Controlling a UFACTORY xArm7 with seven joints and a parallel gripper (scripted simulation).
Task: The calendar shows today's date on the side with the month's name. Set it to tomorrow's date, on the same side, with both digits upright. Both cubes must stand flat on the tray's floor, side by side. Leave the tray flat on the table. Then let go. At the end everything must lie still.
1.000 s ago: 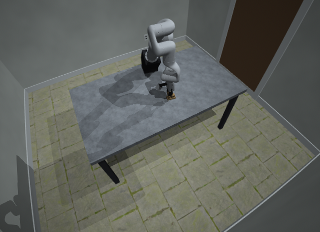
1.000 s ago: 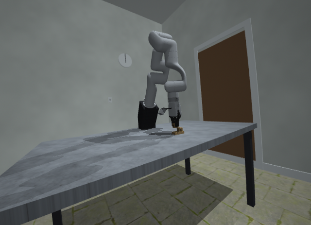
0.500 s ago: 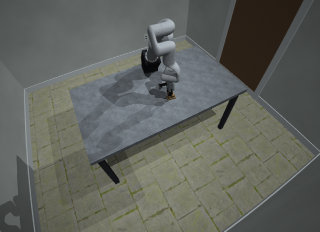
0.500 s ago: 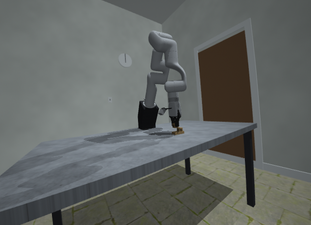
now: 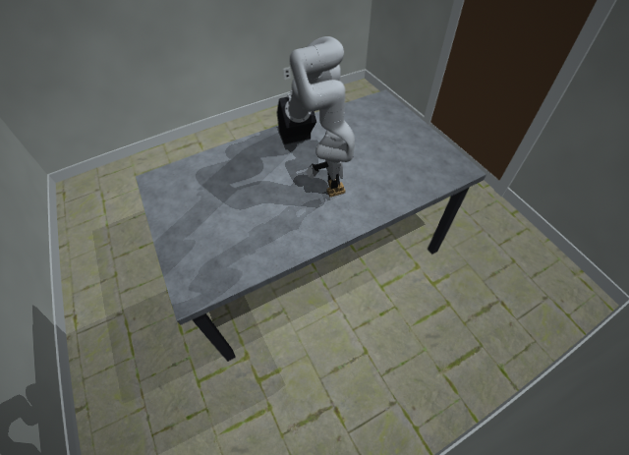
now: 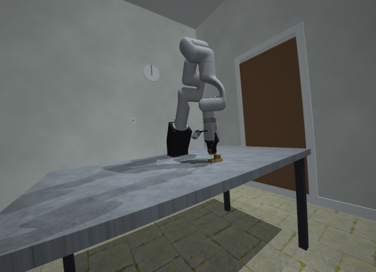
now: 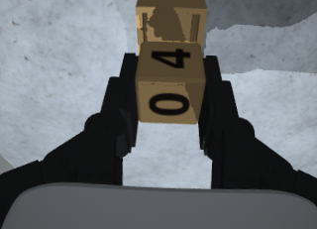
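My gripper is now 20 mm to the right of the wooden calendar tray and 70 mm above it.
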